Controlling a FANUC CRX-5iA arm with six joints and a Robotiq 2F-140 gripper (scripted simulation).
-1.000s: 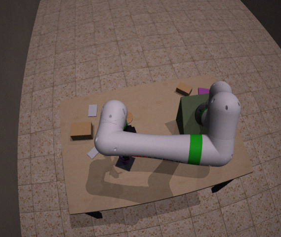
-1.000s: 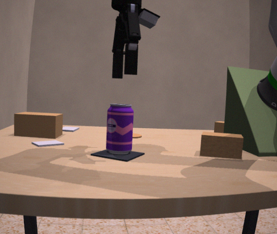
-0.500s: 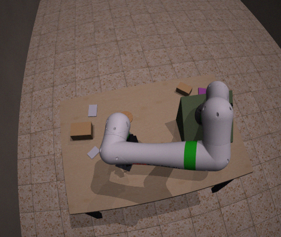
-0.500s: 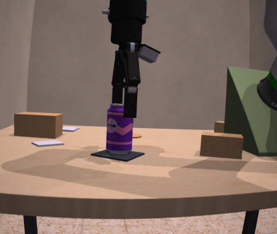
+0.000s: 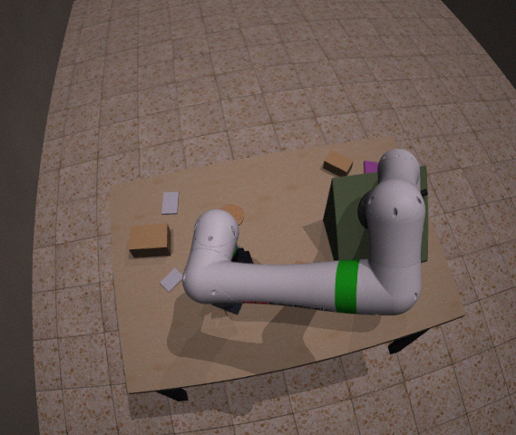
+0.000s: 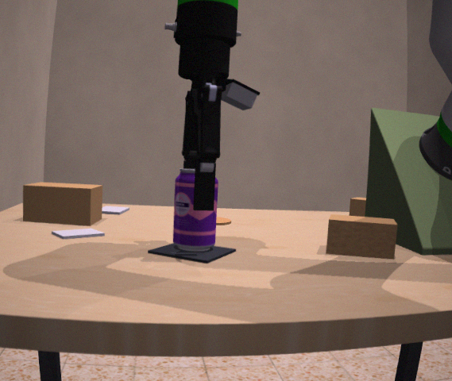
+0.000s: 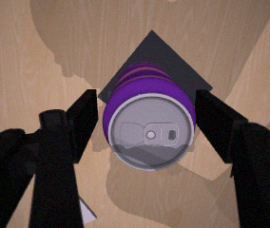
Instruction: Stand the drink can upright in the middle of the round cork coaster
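The dark square coaster is 90 mm below my hand and 10 mm to the left of it. From my hand the other things lie so: round cork coaster: 290 mm to the right, 90 mm below, 80 mm behind; magenta square mat: 700 mm behind, 280 mm to the right, 90 mm below; purple drink can: 30 mm below.
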